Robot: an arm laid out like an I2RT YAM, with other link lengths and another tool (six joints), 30 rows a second.
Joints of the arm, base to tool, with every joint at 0 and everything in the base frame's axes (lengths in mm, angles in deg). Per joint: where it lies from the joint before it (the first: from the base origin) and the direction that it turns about. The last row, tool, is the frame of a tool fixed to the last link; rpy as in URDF.
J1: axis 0 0 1 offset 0 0 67.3
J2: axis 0 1 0 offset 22.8 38.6 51.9
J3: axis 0 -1 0 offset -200.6 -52.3 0
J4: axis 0 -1 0 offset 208.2 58.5 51
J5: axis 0 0 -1 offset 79.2 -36.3 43.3
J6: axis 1 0 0 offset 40.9 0 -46.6
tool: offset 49 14 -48 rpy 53.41 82.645 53.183
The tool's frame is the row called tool.
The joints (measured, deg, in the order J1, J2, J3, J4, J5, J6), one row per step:
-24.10 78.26 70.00 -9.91 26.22 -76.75
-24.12 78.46 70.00 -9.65 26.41 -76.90
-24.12 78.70 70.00 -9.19 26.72 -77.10
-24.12 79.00 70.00 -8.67 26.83 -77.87
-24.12 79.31 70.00 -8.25 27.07 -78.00
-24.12 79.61 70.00 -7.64 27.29 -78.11
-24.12 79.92 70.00 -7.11 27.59 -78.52
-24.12 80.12 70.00 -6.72 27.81 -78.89
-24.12 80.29 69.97 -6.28 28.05 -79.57
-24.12 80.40 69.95 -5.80 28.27 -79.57
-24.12 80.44 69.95 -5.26 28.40 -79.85
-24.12 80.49 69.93 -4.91 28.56 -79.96
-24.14 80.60 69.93 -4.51 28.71 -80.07
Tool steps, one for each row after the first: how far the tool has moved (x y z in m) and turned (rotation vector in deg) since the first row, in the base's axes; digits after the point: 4 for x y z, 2 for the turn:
0.0004 -0.0006 -0.0003 -0.17 0.08 -0.16
0.0009 -0.0013 -0.0002 -0.46 0.07 -0.40
0.0019 -0.0022 0.0000 -1.04 0.47 -0.29
0.0027 -0.0028 -0.0005 -1.23 0.50 -0.49
0.0037 -0.0036 -0.0006 -1.48 0.32 -0.67
0.0044 -0.0044 -0.0006 -1.89 0.47 -0.85
0.0049 -0.0050 -0.0005 -2.24 0.61 -0.96
0.0052 -0.0057 0.0001 -2.80 0.94 -1.02
0.0056 -0.0061 0.0005 -3.00 0.65 -1.24
0.0060 -0.0065 0.0017 -3.39 0.43 -1.30
0.0061 -0.0068 0.0022 -3.61 0.28 -1.43
0.0065 -0.0073 0.0027 -3.82 0.11 -1.58

